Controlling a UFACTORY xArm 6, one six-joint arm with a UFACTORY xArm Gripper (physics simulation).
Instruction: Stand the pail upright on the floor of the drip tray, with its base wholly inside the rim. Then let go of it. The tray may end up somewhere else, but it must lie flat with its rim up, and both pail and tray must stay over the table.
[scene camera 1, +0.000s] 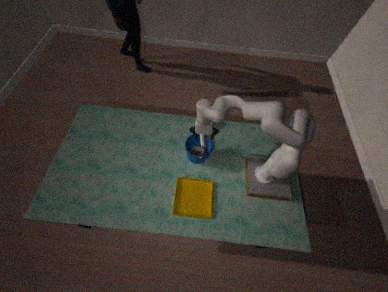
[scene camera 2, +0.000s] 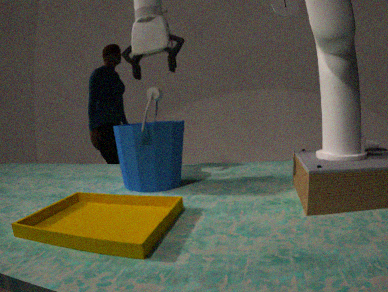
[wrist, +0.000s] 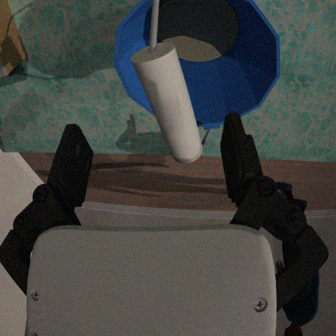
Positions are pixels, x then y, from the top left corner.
Labels:
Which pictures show the yellow drip tray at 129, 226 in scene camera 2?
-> Scene camera 1 and scene camera 2 only.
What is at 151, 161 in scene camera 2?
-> A blue pail.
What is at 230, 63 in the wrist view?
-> A blue pail.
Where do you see a yellow drip tray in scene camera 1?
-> At 193, 197

